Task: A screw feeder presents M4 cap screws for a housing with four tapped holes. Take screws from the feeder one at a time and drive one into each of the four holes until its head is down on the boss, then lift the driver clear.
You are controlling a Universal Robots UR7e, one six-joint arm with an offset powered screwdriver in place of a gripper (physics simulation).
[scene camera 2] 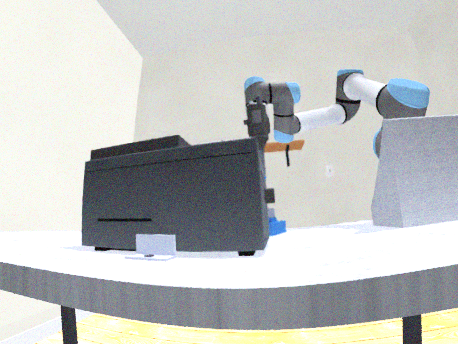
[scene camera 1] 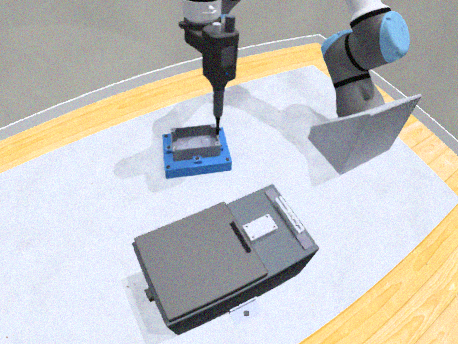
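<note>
My screwdriver (scene camera 1: 218, 133) is upright, with its thin bit tip at the right side of the grey open-topped housing (scene camera 1: 196, 151), close to the back right corner. Whether the tip touches a boss, and whether it carries a screw, is too small to tell. The housing sits in a blue fixture (scene camera 1: 198, 171) (scene camera 2: 277, 227). In scene camera 2 the screwdriver body (scene camera 2: 258, 120) shows above the feeder, which hides its tip. The dark grey screw feeder (scene camera 1: 200, 260) (scene camera 2: 175, 200) stands in front of the fixture, with a pale screw rail (scene camera 1: 290, 214) on its right part. The housing's holes are too small to read.
A grey angled panel (scene camera 1: 362, 135) (scene camera 2: 425, 170) stands at the right, in front of the arm's base. A small clear bracket (scene camera 2: 155, 244) stands by the feeder's near side. A white plate (scene camera 1: 260, 227) lies on the feeder top.
</note>
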